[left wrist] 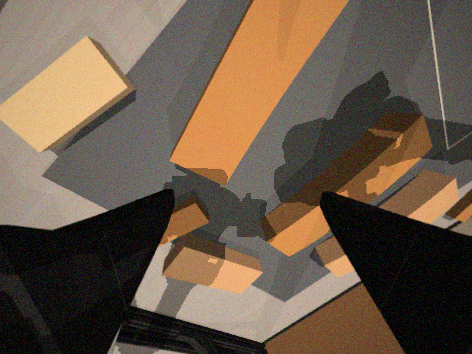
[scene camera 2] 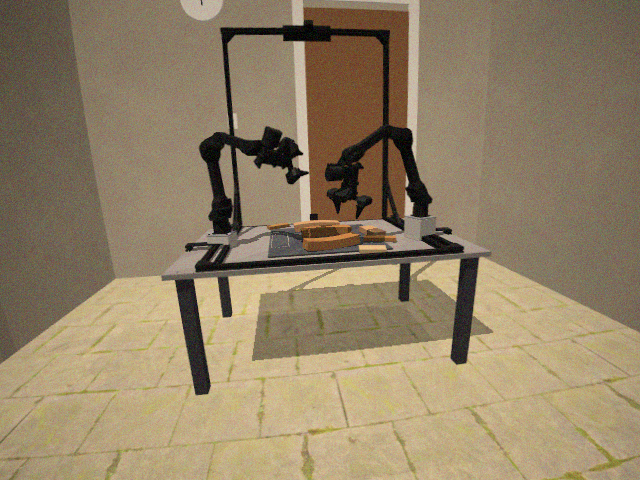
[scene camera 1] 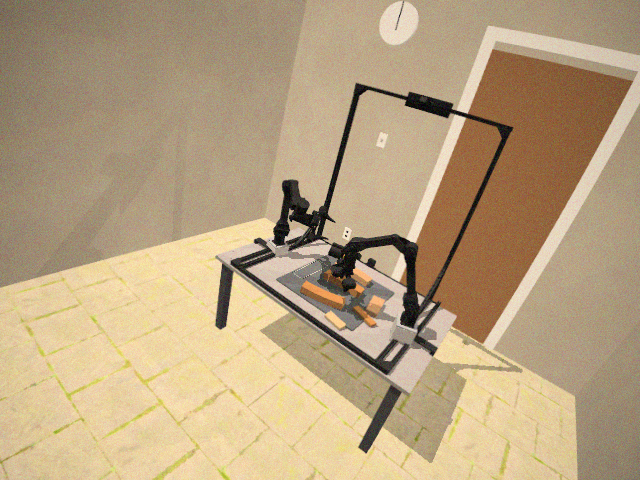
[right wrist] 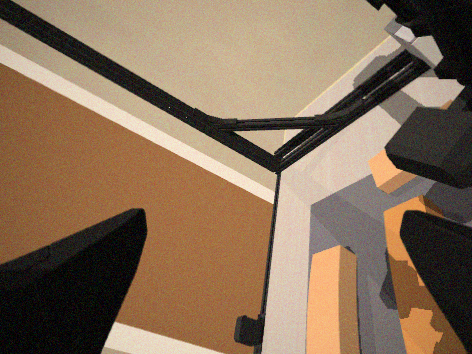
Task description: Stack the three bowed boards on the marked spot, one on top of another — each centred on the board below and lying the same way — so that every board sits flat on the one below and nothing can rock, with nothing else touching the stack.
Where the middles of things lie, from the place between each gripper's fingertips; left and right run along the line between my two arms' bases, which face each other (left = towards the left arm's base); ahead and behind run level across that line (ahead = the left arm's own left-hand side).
The pale board [left wrist: 84, 82] is 12 cm ahead of my left hand, 8 cm to the left of it and 11 cm below it.
Right now the pale board is 34 cm below my right hand, 25 cm to the left of it and 14 cm ahead of it.
